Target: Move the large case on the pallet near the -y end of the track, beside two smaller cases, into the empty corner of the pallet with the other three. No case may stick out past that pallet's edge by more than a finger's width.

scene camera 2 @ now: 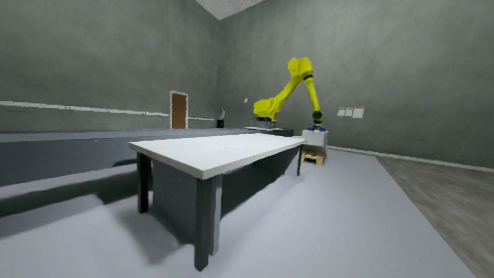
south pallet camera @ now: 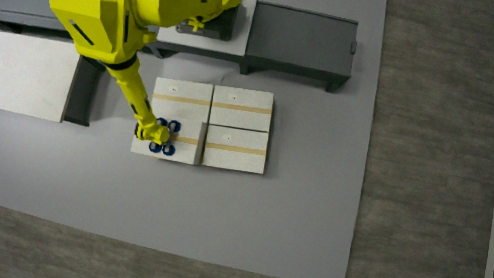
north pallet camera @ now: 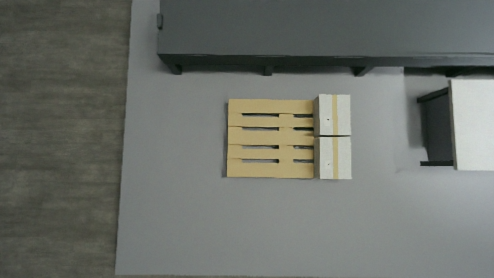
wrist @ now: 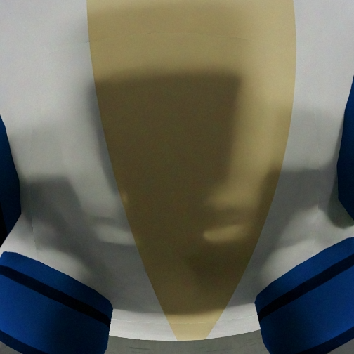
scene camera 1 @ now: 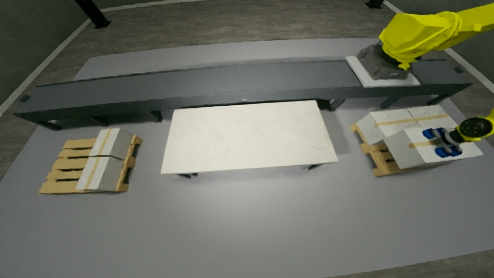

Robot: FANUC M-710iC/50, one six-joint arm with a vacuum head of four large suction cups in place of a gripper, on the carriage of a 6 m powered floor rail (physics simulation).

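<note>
My suction gripper point(scene camera 1: 442, 142) point(scene camera 2: 317, 129) point(south pallet camera: 164, 136) has its four blue cups on the top of the large taped case point(scene camera 1: 407, 154) point(scene camera 2: 315, 138) point(south pallet camera: 186, 154) and holds it raised over the open corner of the pallet point(scene camera 1: 385, 167) point(scene camera 2: 314, 158). In the wrist view the case top point(wrist: 45, 75) lies under the cups. In the south pallet view the case looks roughly level, with a narrow gap to its right. Three other cases stand there: one point(south pallet camera: 182, 90) point(scene camera 1: 386, 119) beside the held case, one point(south pallet camera: 242, 97) diagonally across, one point(south pallet camera: 235, 159) to its right. The held case's underside is hidden.
Two smaller cases point(north pallet camera: 342, 115) point(north pallet camera: 343, 157) stand at one side of the other pallet point(north pallet camera: 255, 106) point(scene camera 1: 60, 188). A white table point(scene camera 1: 245, 140) point(scene camera 2: 215, 150) stands between the pallets. The dark track point(scene camera 1: 200, 85) point(south pallet camera: 300, 40) runs behind them.
</note>
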